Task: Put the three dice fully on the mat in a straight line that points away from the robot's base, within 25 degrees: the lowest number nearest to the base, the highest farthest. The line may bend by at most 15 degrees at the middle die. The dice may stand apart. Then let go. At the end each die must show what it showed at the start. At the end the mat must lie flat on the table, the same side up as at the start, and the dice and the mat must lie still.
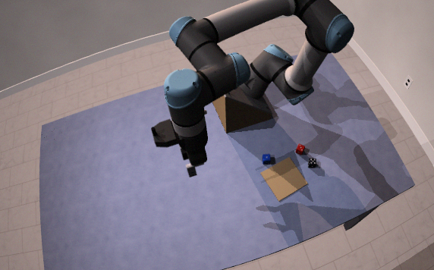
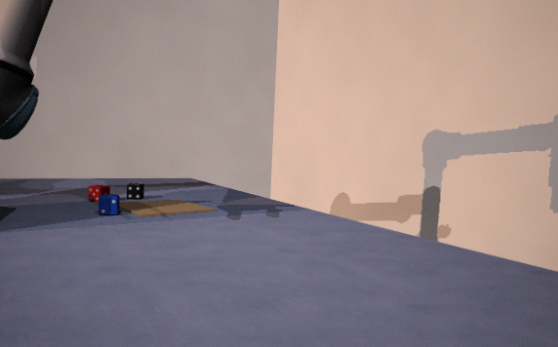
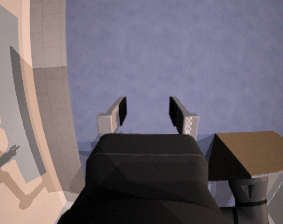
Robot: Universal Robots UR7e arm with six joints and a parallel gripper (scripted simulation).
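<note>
Right now the blue die is 10 cm behind my hand, 29 cm to the left of it and 30 cm below it. Also, from my hand: red die 9 cm behind, 45 cm to the left, 30 cm below; then tan mat 34 cm to the left, 31 cm below; then black die 2 cm behind, 47 cm to the left, 30 cm below.
</note>
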